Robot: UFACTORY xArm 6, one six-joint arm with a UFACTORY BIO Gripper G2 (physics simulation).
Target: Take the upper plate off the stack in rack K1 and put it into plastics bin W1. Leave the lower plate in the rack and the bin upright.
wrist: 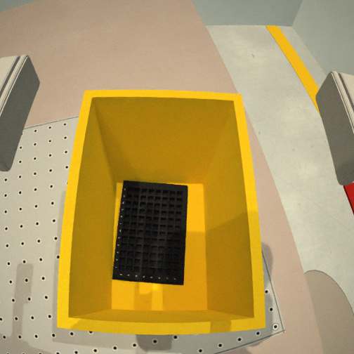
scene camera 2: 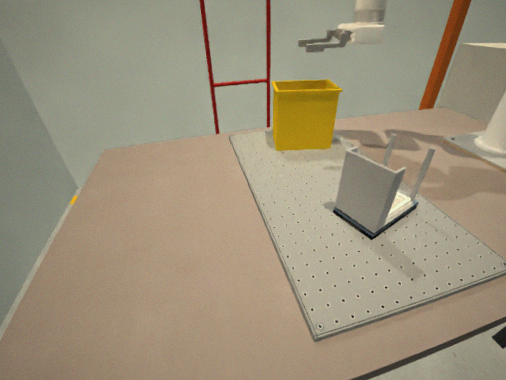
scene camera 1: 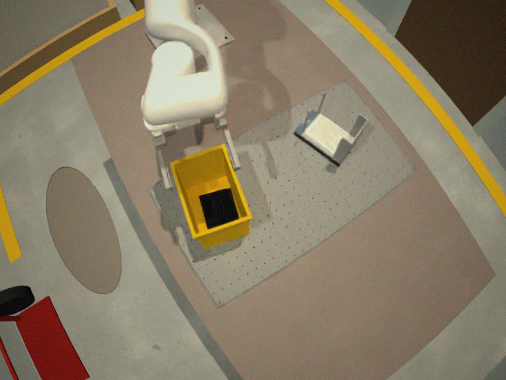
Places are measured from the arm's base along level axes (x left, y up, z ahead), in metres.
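Pixels of known places: end effector, tool point: (scene camera 2: pixel 310 45) (scene camera 1: pixel 200 168); arm's base, origin of the base link: (scene camera 2: pixel 496 146).
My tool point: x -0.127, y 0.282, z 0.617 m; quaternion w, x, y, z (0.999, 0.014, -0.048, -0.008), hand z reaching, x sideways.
Note:
For each thing: its middle in the pictures, then the offset to it from my tool point. Level surfaces: height alone.
- yellow bin W1, body centre: (scene camera 1: pixel 212 201) (scene camera 2: pixel 302 115) dx +0.004, dy -0.192, dz +0.008 m
- Rack K1, body centre: (scene camera 2: pixel 384 182) (scene camera 1: pixel 330 126) dx +0.367, dy -0.209, dz -0.066 m
- pale lower plate, body centre: (scene camera 2: pixel 375 202) (scene camera 1: pixel 329 136) dx +0.372, dy -0.255, dz -0.057 m
- grey perforated board, its level: dy -0.282 m
The upper plate, black with a grid of wells (scene camera 1: pixel 219 207) (wrist: pixel 151 232), lies inside yellow bin W1 (scene camera 1: pixel 225 237) (scene camera 2: pixel 304 117) (wrist: pixel 165 135), seemingly flat on its floor, nearer the left wall in the wrist view. The bin stands upright. My gripper (scene camera 1: pixel 202 175) (scene camera 2: pixel 304 46) (wrist: pixel 176 175) is open and empty above the bin, its fingers spread wider than the bin's width in the wrist view. Rack K1 (scene camera 1: pixel 360 126) (scene camera 2: pixel 365 187) stands upright, with the pale lower plate (scene camera 1: pixel 327 135) (scene camera 2: pixel 401 201) low between its posts. The bin's walls hide the black plate in scene camera 2.
Bin and rack stand apart on a grey perforated board (scene camera 1: pixel 300 200) (scene camera 2: pixel 300 240) (wrist: pixel 30 200), the bin near one end. The rack's upright panel and thin posts rise above its base. The arm's base plate (scene camera 1: pixel 217 30) lies beyond the board. A red frame (scene camera 2: pixel 268 60) stands behind the table.

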